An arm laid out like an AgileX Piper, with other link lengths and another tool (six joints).
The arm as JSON. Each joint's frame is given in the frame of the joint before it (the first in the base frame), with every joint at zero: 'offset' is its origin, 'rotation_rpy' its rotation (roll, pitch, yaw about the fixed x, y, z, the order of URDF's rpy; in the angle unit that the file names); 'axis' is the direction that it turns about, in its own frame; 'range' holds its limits. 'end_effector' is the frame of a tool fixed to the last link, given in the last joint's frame.
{
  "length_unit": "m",
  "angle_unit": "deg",
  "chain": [
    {
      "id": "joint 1",
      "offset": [
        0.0,
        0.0,
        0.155
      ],
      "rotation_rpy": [
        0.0,
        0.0,
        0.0
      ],
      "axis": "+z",
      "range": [
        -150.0,
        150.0
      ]
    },
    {
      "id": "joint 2",
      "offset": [
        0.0,
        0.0,
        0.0
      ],
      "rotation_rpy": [
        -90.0,
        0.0,
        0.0
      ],
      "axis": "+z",
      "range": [
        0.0,
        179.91
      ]
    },
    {
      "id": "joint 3",
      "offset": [
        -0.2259,
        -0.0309,
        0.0
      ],
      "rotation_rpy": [
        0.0,
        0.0,
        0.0
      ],
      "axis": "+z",
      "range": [
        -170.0,
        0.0
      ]
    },
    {
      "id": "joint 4",
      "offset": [
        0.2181,
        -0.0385,
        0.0
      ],
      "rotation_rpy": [
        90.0,
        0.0,
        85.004
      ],
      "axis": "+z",
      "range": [
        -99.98,
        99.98
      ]
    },
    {
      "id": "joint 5",
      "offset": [
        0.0,
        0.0,
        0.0
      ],
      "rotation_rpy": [
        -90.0,
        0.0,
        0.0
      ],
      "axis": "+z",
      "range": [
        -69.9,
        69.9
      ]
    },
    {
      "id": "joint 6",
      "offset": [
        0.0,
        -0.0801,
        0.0
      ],
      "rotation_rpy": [
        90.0,
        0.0,
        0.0
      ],
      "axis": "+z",
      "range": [
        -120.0,
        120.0
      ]
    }
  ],
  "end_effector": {
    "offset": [
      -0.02,
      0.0,
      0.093
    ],
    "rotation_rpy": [
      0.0,
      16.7,
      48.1
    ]
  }
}
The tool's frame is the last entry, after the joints.
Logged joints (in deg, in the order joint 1, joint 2, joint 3, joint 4, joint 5, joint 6), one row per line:
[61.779, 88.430, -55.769, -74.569, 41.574, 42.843]
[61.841, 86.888, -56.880, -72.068, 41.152, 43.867]
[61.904, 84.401, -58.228, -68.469, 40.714, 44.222]
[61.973, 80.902, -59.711, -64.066, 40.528, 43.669]
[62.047, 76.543, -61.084, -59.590, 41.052, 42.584]
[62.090, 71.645, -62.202, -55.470, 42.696, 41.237]
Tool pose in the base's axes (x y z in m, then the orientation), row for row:
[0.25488, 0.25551, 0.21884, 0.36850, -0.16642, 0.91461, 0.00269]
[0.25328, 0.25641, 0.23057, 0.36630, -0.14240, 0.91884, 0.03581]
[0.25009, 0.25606, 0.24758, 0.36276, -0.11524, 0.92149, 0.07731]
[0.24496, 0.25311, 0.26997, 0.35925, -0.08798, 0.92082, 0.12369]
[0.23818, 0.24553, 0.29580, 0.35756, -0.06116, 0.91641, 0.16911]
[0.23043, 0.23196, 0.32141, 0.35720, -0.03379, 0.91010, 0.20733]
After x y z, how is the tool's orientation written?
As a quaternion, w x y z.
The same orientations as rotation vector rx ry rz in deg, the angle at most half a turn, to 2 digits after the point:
[-24.48, 134.54, 0.40]
[-20.97, 135.31, 5.27]
[-17.00, 135.93, 11.40]
[-13.00, 136.06, 18.28]
[-9.04, 135.51, 25.01]
[-5.00, 134.60, 30.66]

